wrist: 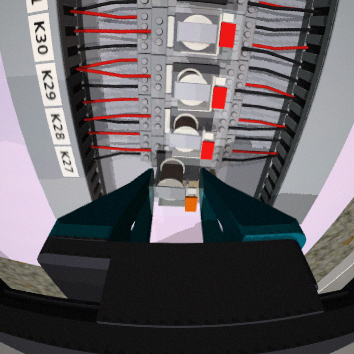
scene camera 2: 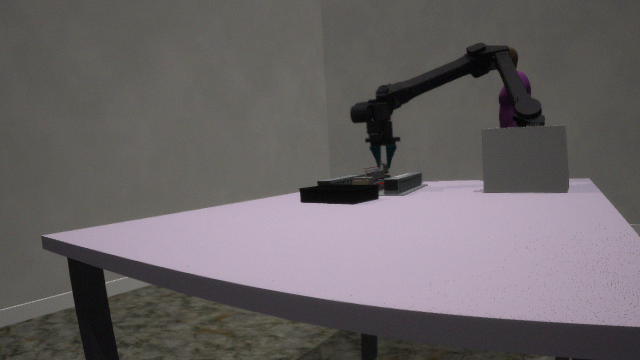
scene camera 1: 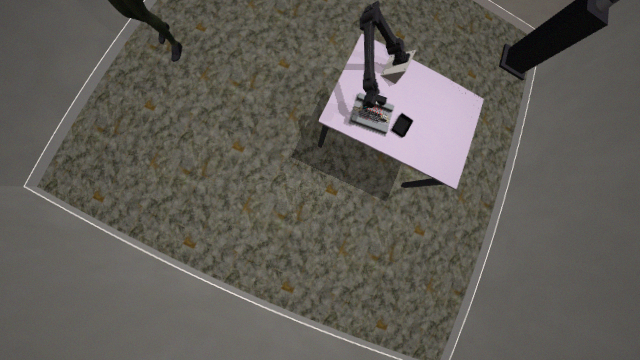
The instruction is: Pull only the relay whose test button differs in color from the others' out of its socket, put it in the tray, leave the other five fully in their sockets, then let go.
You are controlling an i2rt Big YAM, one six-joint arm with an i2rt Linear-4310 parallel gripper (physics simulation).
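Places are measured from the arm's base along level axes (x ahead, y left, z up), in centimetres.
Where they show: gripper, fingertip midpoint: [wrist: 176,176] [scene camera 2: 384,168] [scene camera 1: 364,106]; arm's base at its link origin: [scene camera 2: 534,152] [scene camera 1: 401,60].
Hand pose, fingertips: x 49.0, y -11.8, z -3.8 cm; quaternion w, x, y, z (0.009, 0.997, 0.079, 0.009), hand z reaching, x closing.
Each offset is from my fingertips to the top centre of the thing. "spot": to the spot under its first point.
My gripper [scene camera 2: 383,167] [wrist: 176,176] points down over the relay row and is shut on the clear relay with the orange test button {dx +0.0, dy +0.1, dz +2.5 cm} [wrist: 171,188]. That relay is at the K27 end of the row; the wrist view shows its coil from above, and its lower part is hidden, so its height above the socket is unclear. Relays with red test buttons {dx +0.5, dy +2.5, dz +0.9 cm} [wrist: 185,139] {dx +0.3, dy +5.3, dz +0.8 cm} [wrist: 192,92] {dx +0.0, dy +8.0, dz +0.8 cm} [wrist: 197,32] stand in their sockets further up the row. The rest of the row is cut off in the wrist view. The black tray {dx -2.6, dy +34.4, dz -2.6 cm} [scene camera 1: 398,134] [scene camera 2: 340,195] lies beside the relay panel.
Grey slotted wire ducts {dx -9.7, dy +7.2, dz -1.8 cm} [scene camera 2: 404,183] flank the relays, with red and black wires running from the sockets. White labels such as K29 {spot: dx -8.4, dy +4.2, dz -1.8 cm} [wrist: 48,85] run along one side. A grey block [scene camera 2: 525,160] stands at the arm's base. A person [scene camera 2: 509,100] stands behind the arm.
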